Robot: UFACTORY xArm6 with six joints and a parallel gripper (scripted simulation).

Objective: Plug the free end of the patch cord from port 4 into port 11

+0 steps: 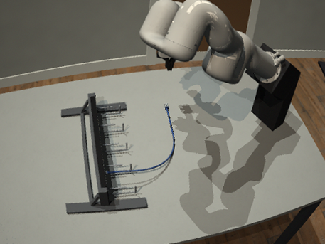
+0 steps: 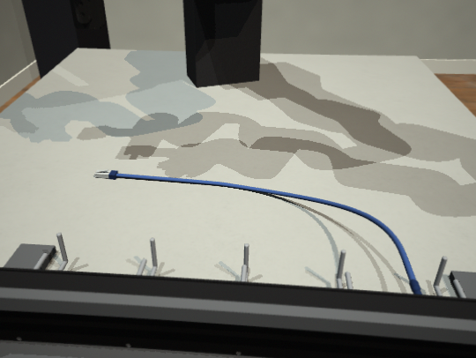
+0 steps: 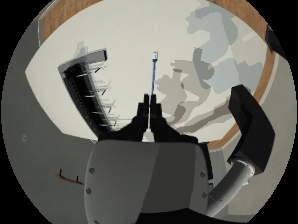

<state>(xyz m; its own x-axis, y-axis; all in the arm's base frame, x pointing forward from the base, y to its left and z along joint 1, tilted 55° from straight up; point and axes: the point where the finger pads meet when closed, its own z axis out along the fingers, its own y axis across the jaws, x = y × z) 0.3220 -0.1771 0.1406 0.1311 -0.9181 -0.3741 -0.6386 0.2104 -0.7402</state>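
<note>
Now: the plug 20 mm to the right of my hand and 230 mm below it.
</note>
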